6 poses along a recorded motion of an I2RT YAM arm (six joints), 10 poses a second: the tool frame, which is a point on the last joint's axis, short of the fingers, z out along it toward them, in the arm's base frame.
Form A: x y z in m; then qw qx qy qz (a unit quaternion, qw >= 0).
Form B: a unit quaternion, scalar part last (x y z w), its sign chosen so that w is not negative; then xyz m. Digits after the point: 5 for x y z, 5 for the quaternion.
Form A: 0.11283 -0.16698 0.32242 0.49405 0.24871 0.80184 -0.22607
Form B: 0.24871 0.80184 -0.22607 0.49405 0.11283 -0.16698 0.32242
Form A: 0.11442 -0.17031 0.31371 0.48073 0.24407 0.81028 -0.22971
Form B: 0.24407 0.81028 -0.22971 0.48073 0.11442 -0.17031 0.31371
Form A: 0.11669 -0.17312 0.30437 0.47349 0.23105 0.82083 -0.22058
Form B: 0.23105 0.82083 -0.22058 0.47349 0.11669 -0.17312 0.30437
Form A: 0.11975 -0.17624 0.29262 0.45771 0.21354 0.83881 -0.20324
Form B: 0.21354 0.83881 -0.20324 0.45771 0.11975 -0.17624 0.29262
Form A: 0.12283 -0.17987 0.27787 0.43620 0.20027 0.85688 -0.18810
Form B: 0.20027 0.85688 -0.18810 0.43620 0.12283 -0.17987 0.27787
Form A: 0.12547 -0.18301 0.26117 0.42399 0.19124 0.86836 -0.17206
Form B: 0.19124 0.86836 -0.17206 0.42399 0.12547 -0.18301 0.26117
